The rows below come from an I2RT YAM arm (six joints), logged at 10 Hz.
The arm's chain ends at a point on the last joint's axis. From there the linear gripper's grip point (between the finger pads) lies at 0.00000 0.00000 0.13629 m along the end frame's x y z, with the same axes.
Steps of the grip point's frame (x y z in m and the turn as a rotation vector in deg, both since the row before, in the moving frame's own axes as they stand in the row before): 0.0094, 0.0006, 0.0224, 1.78, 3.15, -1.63; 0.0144, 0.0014, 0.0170, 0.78, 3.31, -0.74; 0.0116, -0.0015, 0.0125, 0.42, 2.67, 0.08; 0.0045, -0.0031, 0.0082, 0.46, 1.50, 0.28; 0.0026, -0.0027, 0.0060, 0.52, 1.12, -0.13; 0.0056, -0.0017, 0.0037, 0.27, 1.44, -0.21; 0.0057, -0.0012, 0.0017, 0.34, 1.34, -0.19; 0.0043, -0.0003, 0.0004, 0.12, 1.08, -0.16
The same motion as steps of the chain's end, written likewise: 0.0020, 0.0049, 0.0227, 1.78, 3.15, -1.63; 0.0065, 0.0033, 0.0172, 0.78, 3.31, -0.74; 0.0053, -0.0005, 0.0127, 0.42, 2.67, 0.08; 0.0009, -0.0020, 0.0083, 0.46, 1.50, 0.28; -0.0001, -0.0015, 0.0060, 0.52, 1.12, -0.13; 0.0022, -0.0011, 0.0037, 0.27, 1.44, -0.21; 0.0025, -0.0004, 0.0017, 0.34, 1.34, -0.19; 0.0017, 0.0000, 0.0004, 0.12, 1.08, -0.16
